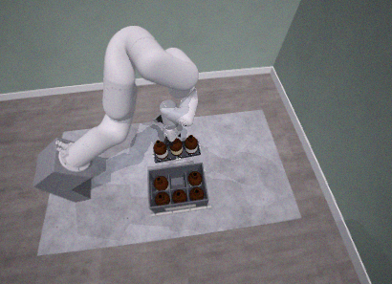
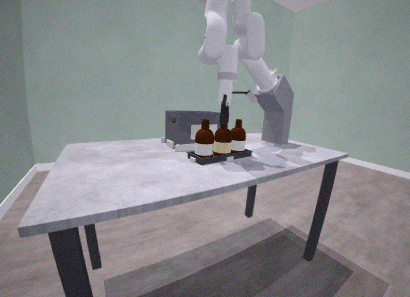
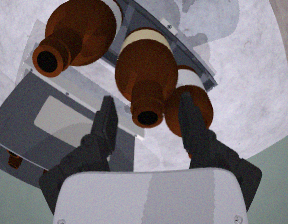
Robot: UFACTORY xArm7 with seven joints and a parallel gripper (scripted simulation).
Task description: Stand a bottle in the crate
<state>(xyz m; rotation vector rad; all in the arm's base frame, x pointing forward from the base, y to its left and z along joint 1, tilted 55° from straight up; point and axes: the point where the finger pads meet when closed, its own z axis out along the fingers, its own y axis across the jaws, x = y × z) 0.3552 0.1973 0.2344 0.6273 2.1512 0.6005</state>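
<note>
Now: the glass bottle 80 mm below my hand. From my hand the other things lie so: grey crate: 80 mm ahead, 240 mm to the right, 80 mm below; then dark tray: 150 mm below.
</note>
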